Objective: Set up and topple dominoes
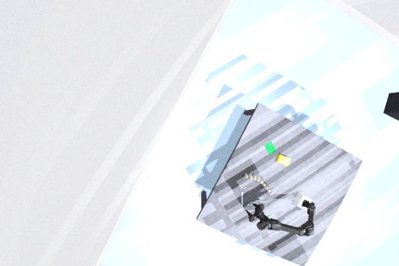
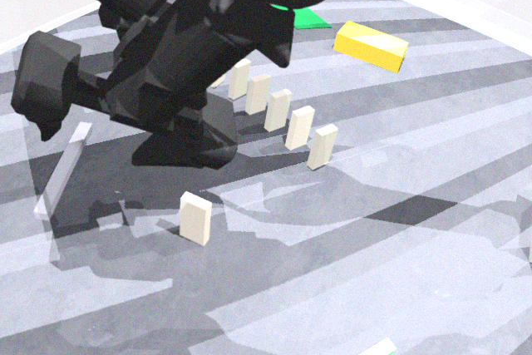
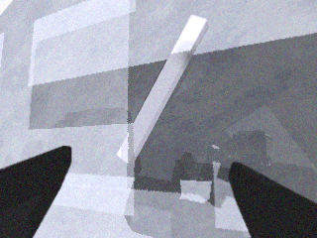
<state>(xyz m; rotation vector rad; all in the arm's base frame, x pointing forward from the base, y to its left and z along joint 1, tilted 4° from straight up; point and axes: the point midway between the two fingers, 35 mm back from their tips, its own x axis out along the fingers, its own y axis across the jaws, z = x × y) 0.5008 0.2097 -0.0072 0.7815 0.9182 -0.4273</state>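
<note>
Right now my gripper tip is 70 mm above the white flat bar, 60 mm short of it and 20 mm to the left of it. Round my gripper tip: yellow block: 520 mm to the right, 160 mm behind, 50 mm below; pale green piece: 280 mm behind, 60 mm below, 50 mm to the left; green patch: 580 mm to the right, 70 mm below, 10 mm behind.
</note>
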